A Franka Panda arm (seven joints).
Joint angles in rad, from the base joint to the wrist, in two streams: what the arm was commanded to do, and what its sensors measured. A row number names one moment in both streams.
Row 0, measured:
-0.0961, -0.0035, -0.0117, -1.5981, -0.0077, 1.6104, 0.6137
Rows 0 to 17, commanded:
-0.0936, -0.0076, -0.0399, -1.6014, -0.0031, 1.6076, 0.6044
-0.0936, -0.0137, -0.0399, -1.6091, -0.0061, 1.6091, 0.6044
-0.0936, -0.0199, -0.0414, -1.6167, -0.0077, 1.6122, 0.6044
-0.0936, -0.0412, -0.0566, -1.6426, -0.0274, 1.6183, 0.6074
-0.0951, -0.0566, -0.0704, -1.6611, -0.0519, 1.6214, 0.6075
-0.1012, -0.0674, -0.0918, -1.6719, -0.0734, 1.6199, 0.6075
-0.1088, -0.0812, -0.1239, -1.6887, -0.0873, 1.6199, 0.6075
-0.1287, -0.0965, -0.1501, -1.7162, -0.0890, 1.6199, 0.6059
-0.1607, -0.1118, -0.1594, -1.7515, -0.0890, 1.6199, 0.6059
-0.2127, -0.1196, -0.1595, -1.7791, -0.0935, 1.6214, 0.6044
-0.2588, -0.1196, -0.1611, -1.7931, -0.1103, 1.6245, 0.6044
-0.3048, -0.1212, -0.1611, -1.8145, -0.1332, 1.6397, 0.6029
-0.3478, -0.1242, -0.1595, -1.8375, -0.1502, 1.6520, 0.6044
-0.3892, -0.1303, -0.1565, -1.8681, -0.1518, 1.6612, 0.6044
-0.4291, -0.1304, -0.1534, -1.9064, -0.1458, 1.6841, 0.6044
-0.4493, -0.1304, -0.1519, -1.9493, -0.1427, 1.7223, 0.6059
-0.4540, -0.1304, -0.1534, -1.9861, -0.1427, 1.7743, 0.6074
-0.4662, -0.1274, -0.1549, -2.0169, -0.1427, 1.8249, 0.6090
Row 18, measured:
-0.4255, -0.1007, -0.1791, -1.8893, -0.1322, 1.6924, 0.6028
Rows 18 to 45, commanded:
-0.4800, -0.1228, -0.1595, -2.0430, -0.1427, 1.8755, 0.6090
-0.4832, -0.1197, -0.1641, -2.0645, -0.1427, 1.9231, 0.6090
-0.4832, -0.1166, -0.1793, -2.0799, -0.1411, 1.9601, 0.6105
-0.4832, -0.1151, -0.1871, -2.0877, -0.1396, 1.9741, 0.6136
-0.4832, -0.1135, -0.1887, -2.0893, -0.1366, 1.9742, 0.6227
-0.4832, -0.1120, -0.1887, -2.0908, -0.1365, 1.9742, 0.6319
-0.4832, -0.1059, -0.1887, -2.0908, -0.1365, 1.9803, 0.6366
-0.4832, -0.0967, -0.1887, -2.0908, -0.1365, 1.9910, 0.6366
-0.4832, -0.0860, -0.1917, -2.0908, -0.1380, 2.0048, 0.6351
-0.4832, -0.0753, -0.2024, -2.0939, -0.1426, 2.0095, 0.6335
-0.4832, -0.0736, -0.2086, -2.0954, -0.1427, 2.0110, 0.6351
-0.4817, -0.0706, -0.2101, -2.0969, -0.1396, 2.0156, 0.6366
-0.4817, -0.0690, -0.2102, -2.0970, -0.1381, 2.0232, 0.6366
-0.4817, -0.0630, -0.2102, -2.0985, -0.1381, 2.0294, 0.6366
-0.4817, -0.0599, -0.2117, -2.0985, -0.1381, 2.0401, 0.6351
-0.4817, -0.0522, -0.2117, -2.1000, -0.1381, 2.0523, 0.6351
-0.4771, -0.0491, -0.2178, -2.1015, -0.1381, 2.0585, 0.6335
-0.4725, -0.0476, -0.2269, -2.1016, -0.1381, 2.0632, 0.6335
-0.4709, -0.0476, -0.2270, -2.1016, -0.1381, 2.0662, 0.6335
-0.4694, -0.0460, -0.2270, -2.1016, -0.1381, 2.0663, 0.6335
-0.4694, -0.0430, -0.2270, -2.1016, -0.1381, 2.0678, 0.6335
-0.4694, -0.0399, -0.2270, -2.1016, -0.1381, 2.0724, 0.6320
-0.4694, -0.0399, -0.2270, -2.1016, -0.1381, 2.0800, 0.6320
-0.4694, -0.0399, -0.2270, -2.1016, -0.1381, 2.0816, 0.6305
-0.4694, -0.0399, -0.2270, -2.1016, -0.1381, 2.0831, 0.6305
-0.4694, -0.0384, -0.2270, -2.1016, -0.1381, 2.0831, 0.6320
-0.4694, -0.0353, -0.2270, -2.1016, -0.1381, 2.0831, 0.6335
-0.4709, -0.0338, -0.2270, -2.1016, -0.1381, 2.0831, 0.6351
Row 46, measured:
-0.4799, -0.0344, -0.2185, -2.0899, -0.1322, 2.0587, 0.6207
